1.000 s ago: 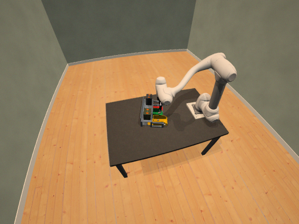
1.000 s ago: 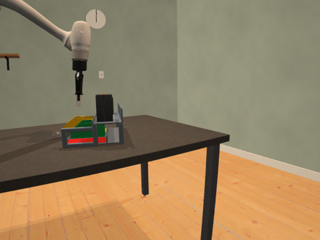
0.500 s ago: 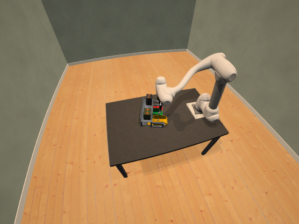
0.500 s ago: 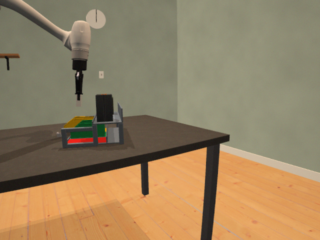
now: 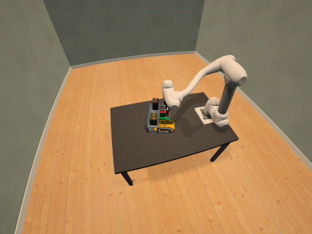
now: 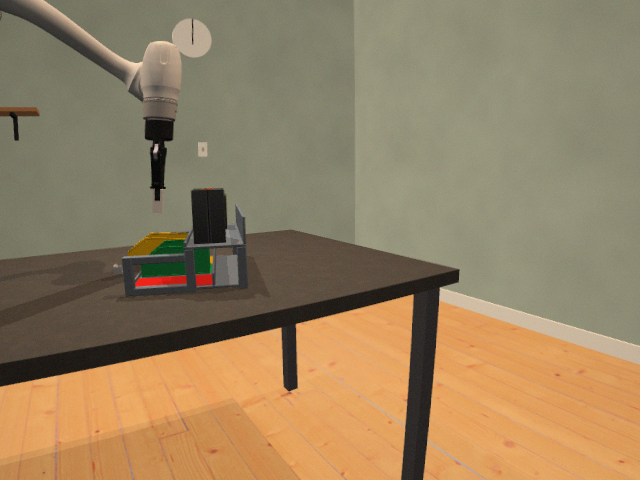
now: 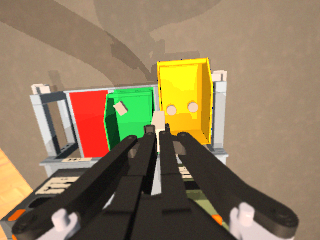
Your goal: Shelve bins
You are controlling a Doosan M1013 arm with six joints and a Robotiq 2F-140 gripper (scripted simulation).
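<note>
The yellow bin is 14 cm below my hand and 5 cm to the left of it. From my hand the other things lie so: green bin: 14 cm below, 8 cm to the right, 4 cm ahead.
</note>
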